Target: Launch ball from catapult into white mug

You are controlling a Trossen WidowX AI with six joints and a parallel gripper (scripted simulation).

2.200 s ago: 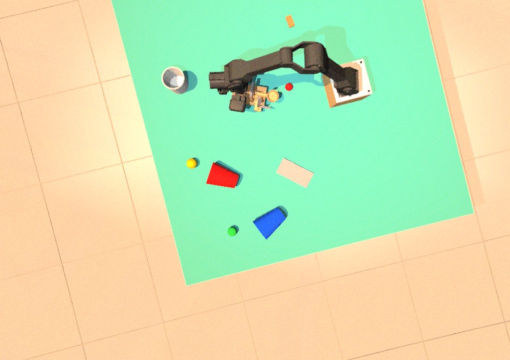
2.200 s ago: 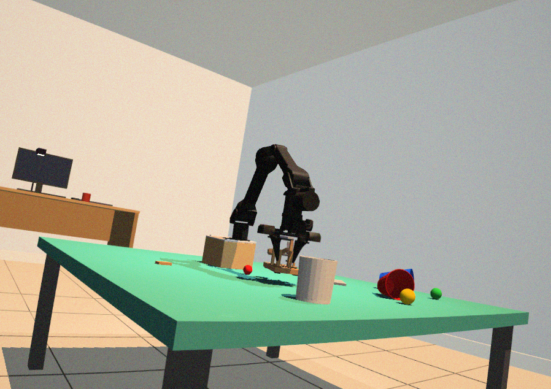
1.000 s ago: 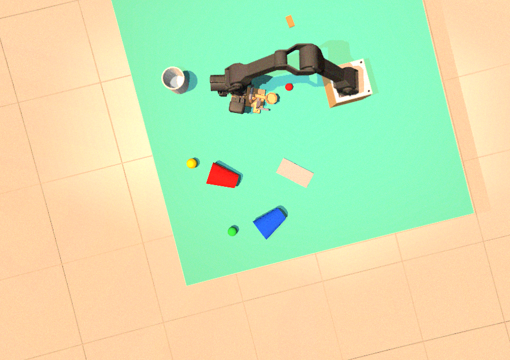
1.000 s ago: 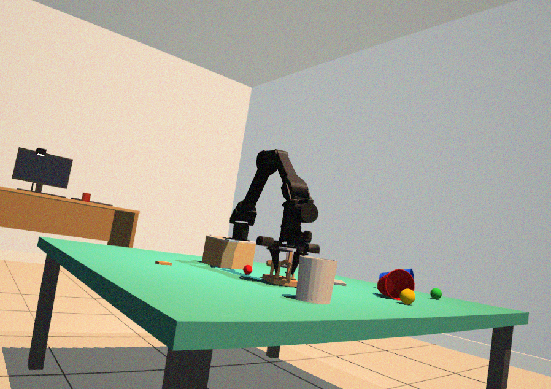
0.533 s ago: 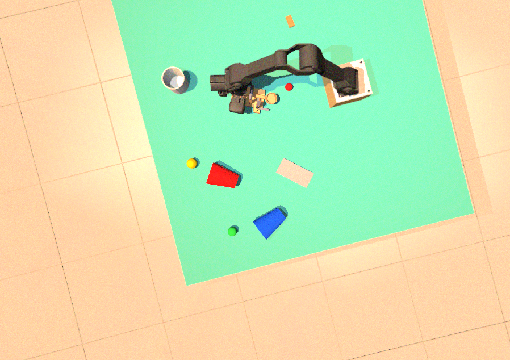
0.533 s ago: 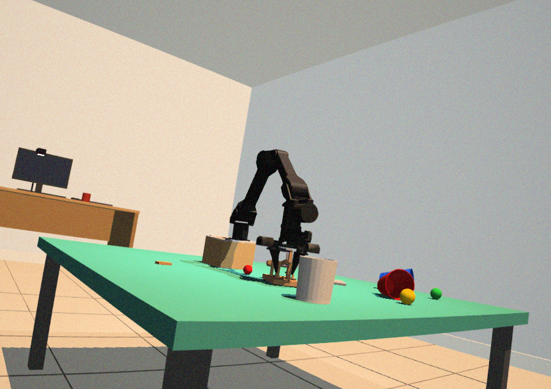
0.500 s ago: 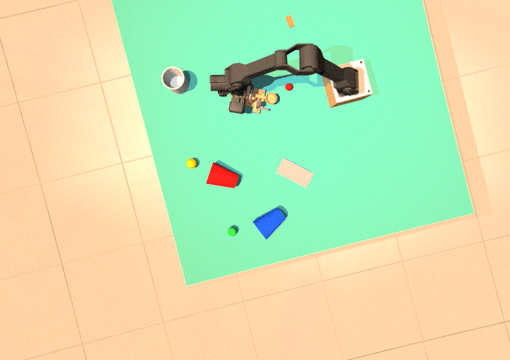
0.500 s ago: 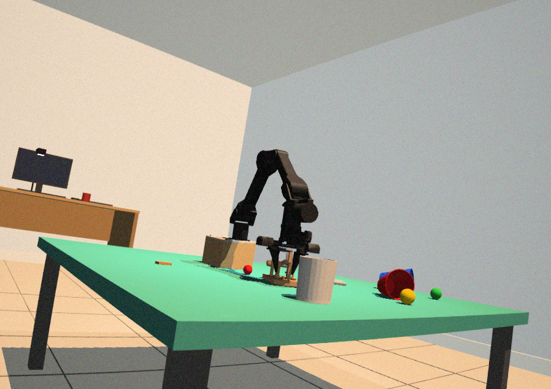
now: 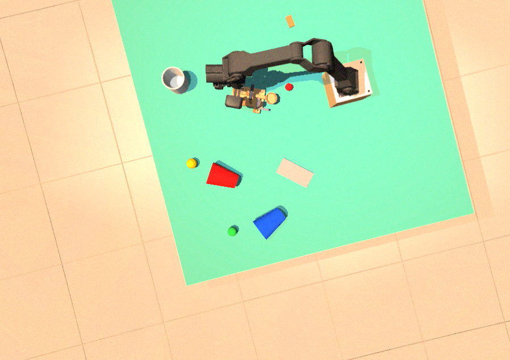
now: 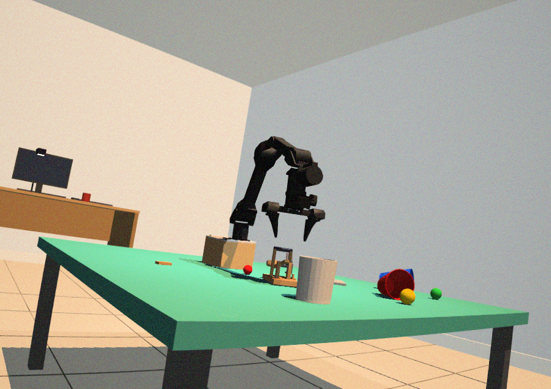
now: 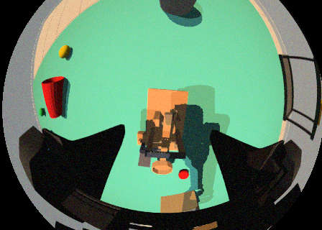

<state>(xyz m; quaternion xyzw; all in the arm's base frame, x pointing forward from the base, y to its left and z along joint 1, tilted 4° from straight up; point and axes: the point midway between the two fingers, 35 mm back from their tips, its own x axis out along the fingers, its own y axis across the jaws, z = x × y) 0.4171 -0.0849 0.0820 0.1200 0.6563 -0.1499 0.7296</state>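
Right now the red ball is 220 mm behind my gripper tip, 120 mm below it and 10 mm to the left of it. From my gripper tip the other things lie so: wooden catapult (90 mm below, 70 mm behind, 50 mm to the left); then white mug (240 mm ahead, 110 mm to the right, 110 mm below); then yellow ball (260 mm ahead, 240 mm to the left, 120 mm below).
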